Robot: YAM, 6 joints.
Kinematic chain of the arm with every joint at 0, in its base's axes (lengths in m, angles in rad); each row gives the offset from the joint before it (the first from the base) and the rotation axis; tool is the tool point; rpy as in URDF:
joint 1: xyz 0 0 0.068 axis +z
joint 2: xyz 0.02 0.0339 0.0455 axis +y
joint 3: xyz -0.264 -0.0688 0 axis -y
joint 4: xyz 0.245 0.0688 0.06 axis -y
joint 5: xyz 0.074 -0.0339 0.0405 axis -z
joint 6: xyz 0.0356 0 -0.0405 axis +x
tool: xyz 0 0 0 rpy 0 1.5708 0
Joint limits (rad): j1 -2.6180..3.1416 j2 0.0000..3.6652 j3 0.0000..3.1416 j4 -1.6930..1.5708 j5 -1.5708..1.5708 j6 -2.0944..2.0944
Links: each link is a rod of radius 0.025 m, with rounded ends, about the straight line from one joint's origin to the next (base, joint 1, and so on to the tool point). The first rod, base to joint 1, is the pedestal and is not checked.
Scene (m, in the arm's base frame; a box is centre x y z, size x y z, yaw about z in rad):
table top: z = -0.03
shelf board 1: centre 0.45 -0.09 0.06 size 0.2 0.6 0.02 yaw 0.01
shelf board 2: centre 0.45 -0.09 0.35 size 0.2 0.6 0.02 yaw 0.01
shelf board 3: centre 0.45 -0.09 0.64 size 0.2 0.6 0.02 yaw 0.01
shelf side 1: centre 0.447 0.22 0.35 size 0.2 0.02 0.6 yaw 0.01
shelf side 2: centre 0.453 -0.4 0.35 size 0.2 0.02 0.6 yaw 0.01
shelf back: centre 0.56 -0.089 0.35 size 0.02 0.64 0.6 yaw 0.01
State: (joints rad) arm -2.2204 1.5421 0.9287 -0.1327 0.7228 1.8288
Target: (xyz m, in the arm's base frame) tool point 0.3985 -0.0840 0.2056
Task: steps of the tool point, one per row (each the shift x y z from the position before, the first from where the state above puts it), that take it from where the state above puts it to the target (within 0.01 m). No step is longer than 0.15 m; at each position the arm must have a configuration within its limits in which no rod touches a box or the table.
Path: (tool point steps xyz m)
1: 0.0755 -0.0632 -0.0003
2: 0.0942 -0.0392 -0.0007
3: 0.1051 -0.0097 -0.0012
4: 0.1066 0.0228 -0.0017
5: 0.0981 0.0552 -0.0021
6: 0.0796 0.0844 -0.0025
7: 0.0525 0.1073 -0.0030

